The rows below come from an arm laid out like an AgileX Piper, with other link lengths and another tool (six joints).
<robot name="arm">
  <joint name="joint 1" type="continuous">
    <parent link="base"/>
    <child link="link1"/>
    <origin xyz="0 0 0.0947" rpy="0 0 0"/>
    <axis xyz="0 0 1"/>
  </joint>
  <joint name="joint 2" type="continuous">
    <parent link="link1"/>
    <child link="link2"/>
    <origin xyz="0 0 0" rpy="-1.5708 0 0"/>
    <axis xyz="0 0 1"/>
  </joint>
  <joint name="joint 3" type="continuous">
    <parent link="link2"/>
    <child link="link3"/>
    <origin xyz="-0.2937 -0.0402 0" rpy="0 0 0"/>
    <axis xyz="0 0 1"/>
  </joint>
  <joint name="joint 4" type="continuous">
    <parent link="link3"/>
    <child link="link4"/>
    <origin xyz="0.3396 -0.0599 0" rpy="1.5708 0 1.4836"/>
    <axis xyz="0 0 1"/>
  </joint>
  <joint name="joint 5" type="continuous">
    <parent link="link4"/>
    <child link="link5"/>
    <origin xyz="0 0 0" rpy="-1.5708 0 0"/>
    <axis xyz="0 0 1"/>
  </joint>
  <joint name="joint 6" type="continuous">
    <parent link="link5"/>
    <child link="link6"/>
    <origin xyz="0 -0.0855 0" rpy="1.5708 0 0"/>
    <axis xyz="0 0 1"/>
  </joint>
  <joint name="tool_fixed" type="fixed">
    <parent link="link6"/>
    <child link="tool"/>
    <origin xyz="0.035 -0.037 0.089" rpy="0.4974 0 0.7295"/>
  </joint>
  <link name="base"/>
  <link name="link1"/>
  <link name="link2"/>
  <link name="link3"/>
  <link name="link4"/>
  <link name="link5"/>
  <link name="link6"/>
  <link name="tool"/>
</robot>
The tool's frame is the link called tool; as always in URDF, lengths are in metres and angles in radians. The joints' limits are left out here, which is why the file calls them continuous.
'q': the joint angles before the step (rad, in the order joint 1, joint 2, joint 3, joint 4, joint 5, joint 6). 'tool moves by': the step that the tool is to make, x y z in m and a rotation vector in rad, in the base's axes. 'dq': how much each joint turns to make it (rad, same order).
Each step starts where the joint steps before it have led.
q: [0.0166, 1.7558, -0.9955, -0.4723, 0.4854, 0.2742]
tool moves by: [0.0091, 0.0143, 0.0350, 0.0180, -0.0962, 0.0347]
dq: [0.0260, -0.0807, -0.0020, 0.0227, -0.0197, -0.0176]
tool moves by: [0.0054, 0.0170, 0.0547, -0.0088, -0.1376, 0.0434]
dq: [0.0443, -0.1194, -0.0001, -0.0480, -0.0109, 0.0370]
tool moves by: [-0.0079, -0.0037, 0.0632, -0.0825, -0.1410, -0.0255]
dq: [0.0357, -0.1257, 0.0002, -0.2208, 0.0490, 0.1759]
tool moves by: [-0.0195, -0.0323, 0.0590, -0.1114, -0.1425, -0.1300]
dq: [-0.0109, -0.1027, -0.0001, -0.2798, 0.0977, 0.2255]
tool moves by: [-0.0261, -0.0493, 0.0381, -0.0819, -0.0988, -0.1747]
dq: [-0.0776, -0.0598, 0.0001, -0.1758, 0.0855, 0.1367]
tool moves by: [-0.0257, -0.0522, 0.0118, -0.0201, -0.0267, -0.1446]
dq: [-0.1325, -0.0225, -0.0003, -0.0287, 0.0124, 0.0154]
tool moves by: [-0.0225, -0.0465, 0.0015, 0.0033, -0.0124, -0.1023]
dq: [-0.1407, -0.0039, -0.0001, 0.0078, -0.0389, -0.0110]
